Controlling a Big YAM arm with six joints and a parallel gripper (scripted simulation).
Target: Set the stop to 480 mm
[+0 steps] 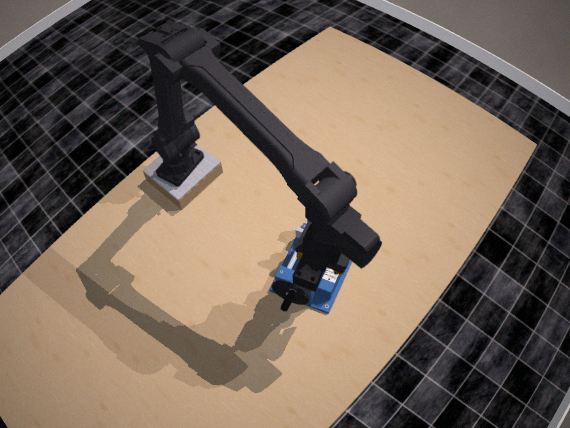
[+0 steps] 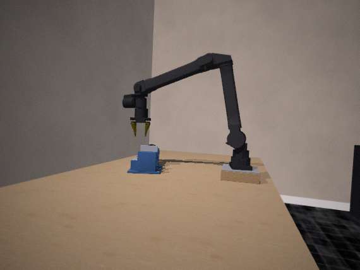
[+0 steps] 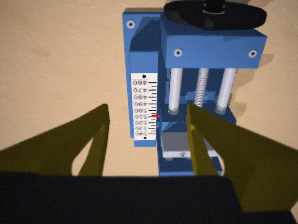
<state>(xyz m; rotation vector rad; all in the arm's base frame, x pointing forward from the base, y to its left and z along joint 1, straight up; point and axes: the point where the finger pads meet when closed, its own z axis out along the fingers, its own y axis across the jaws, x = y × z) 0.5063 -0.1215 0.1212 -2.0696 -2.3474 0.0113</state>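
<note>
Now: the black handwheel handle 40 mm behind my hand, 80 mm to the right of it and 70 mm below it. Also, from my hand: sliding stop block: 60 mm behind, 80 mm to the left, 80 mm below; black handwheel: 40 mm behind, 70 mm to the right, 70 mm below.
</note>
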